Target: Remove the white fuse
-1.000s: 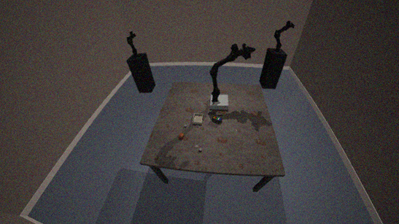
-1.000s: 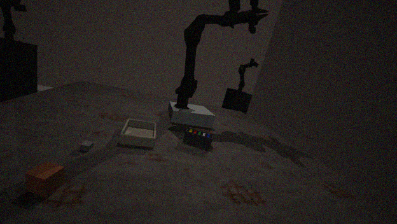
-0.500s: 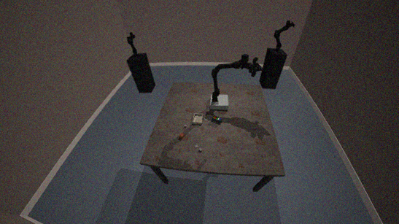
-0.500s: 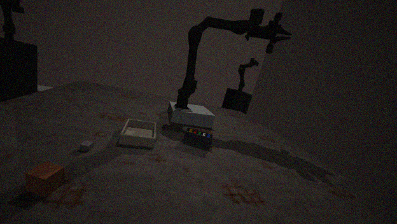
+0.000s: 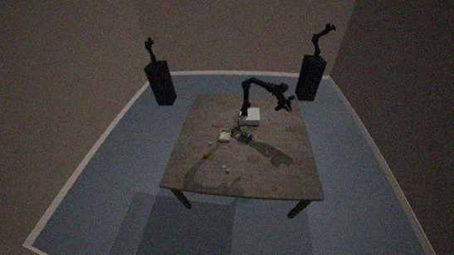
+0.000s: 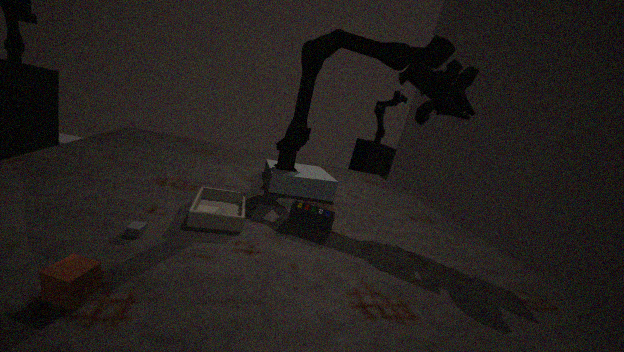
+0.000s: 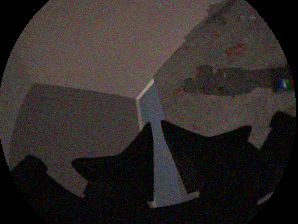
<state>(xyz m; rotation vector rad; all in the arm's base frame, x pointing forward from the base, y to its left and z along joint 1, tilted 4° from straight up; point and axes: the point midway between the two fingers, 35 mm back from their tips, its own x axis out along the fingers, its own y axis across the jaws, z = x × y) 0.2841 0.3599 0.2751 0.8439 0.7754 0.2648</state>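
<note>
The white fuse is 1 cm behind my gripper tip, 33 cm to the right of it and 32 cm below it. Also, from my gripper tip: white tray: 3 cm behind, 55 cm to the right, 34 cm below; orange cube: 21 cm ahead, 69 cm to the right, 33 cm below.
</note>
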